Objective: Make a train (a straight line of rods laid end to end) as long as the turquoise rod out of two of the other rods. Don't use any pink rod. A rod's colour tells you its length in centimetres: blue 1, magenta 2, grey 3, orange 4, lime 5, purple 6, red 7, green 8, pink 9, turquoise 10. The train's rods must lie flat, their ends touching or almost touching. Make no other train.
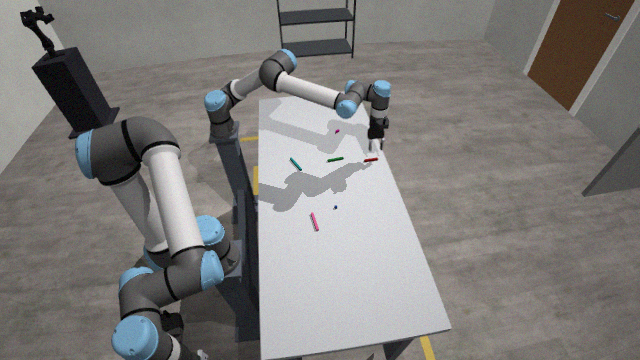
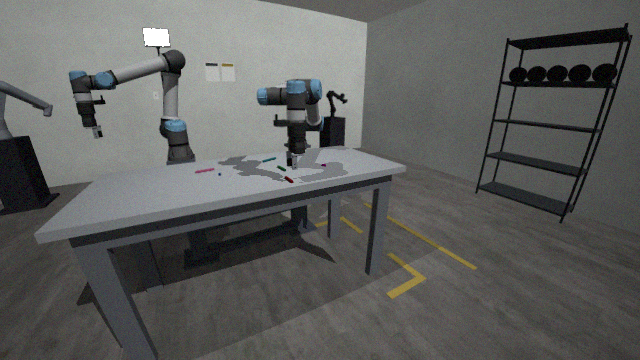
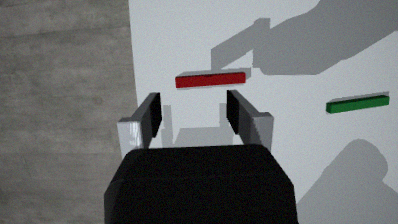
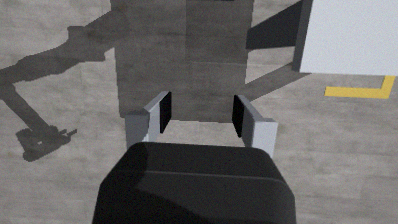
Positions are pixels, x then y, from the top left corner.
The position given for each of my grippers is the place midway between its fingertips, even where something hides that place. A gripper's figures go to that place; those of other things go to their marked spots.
Scene:
My left gripper (image 3: 193, 104): 0.17 m from the lens. A red rod (image 3: 238, 77) is 0.22 m from the lens.

